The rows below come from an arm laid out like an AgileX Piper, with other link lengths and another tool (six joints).
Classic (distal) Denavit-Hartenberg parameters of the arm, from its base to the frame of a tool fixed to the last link. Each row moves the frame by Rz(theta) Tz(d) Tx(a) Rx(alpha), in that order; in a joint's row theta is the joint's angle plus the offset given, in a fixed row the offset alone. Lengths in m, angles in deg.
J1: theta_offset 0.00; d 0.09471; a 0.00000; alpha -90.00
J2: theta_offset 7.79; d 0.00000; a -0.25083; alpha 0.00
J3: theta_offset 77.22; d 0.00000; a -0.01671; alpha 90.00
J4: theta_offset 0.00; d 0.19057; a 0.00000; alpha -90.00
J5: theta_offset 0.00; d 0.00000; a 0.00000; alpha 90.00
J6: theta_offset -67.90; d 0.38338; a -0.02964; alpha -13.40
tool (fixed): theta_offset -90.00; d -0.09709; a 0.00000; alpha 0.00
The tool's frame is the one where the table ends.
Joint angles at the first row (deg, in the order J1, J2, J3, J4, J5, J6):
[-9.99, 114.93, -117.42, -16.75, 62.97, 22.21]
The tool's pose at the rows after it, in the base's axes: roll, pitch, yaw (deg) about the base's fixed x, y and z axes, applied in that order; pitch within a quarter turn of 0, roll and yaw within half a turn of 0; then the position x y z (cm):
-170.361, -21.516, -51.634, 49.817, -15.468, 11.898
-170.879, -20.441, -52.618, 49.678, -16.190, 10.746
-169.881, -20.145, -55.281, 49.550, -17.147, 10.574
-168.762, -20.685, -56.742, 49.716, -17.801, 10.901
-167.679, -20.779, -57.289, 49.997, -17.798, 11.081
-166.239, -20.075, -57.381, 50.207, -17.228, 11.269
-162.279, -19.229, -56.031, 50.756, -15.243, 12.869
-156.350, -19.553, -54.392, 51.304, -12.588, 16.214
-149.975, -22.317, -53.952, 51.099, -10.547, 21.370
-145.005, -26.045, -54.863, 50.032, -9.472, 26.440
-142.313, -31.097, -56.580, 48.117, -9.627, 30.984
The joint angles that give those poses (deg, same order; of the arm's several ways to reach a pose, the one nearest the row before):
[-10.38, 117.33, -117.85, -16.40, 63.00, 21.64]
[-11.22, 118.70, -117.98, -16.28, 63.00, 22.06]
[-12.19, 119.12, -118.12, -16.28, 62.73, 23.80]
[-12.88, 119.12, -118.17, -16.28, 61.82, 24.58]
[-13.10, 119.12, -118.17, -15.72, 61.07, 24.81]
[-13.24, 118.81, -118.17, -14.01, 60.85, 24.36]
[-13.36, 116.78, -118.17, -9.09, 60.42, 21.55]
[-13.36, 113.17, -118.17, -2.97, 59.74, 18.14]
[-13.36, 107.87, -118.17, 1.48, 59.03, 15.76]
[-13.25, 102.50, -118.26, 3.12, 58.74, 14.97]
[-13.25, 96.95, -117.79, 1.59, 58.50, 14.65]

